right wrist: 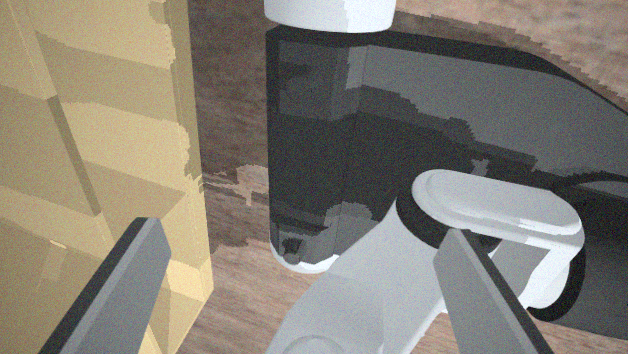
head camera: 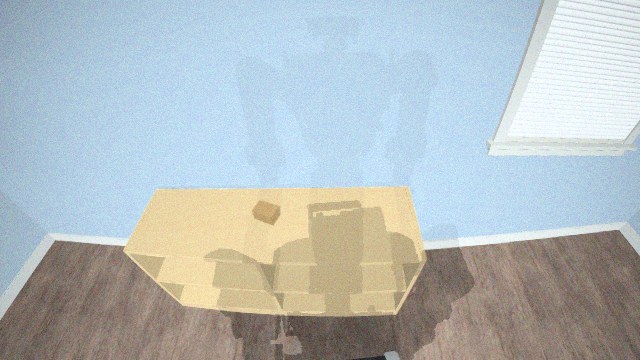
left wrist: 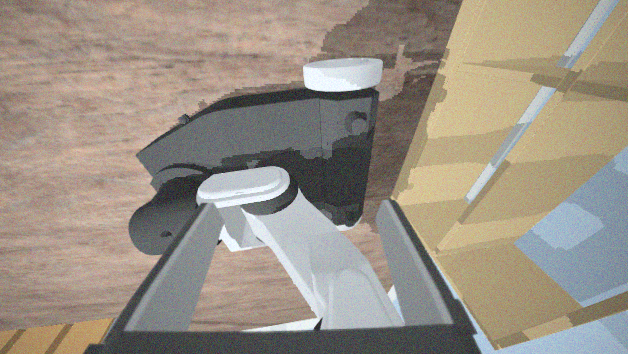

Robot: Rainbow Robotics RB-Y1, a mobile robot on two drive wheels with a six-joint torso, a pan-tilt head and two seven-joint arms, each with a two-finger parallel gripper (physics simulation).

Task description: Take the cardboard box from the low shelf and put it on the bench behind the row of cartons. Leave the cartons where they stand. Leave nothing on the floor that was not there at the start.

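Frame: origin at the robot's base, x back, y right, z up, level; millimetres.
Where they show: left gripper, fingertip midpoint: (left wrist: 299,210); right gripper, fingertip midpoint: (right wrist: 306,241).
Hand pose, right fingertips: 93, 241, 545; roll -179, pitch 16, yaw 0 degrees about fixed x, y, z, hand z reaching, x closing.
After its pixels a point has its place, as x, y, z.
A small brown cardboard box (head camera: 266,212) {-547, -212, 661} sits on the top board of a low, light-wood shelf unit (head camera: 185,220) {-568, -587, 611} (left wrist: 510,280) {-518, 357, 466} (right wrist: 120,135) {-531, -90, 80}, left of the middle. The box does not show clearly in the wrist views. My left gripper (left wrist: 299,210) {148, -254, 537} is open, with no object held between its fingers; the robot's own base and torso show beyond them. My right gripper (right wrist: 306,241) {93, 241, 545} is also open and holds nothing, with the shelf unit beyond its left finger. Neither gripper shows in the head view. The bench and the row of cartons cannot be made out in the head view.
The shelf unit stands against the blue wall (head camera: 150,100) {-796, -638, 1072}, with open compartments facing me. A window (head camera: 575,75) {-671, 1023, 1154} is at the upper right. Wood floor (head camera: 550,300) {-201, 1329, 1} lies on both sides of the unit. A tan, dark-striped surface (left wrist: 37,341) {2291, 1225, 100} shows at the left wrist view's lower left.
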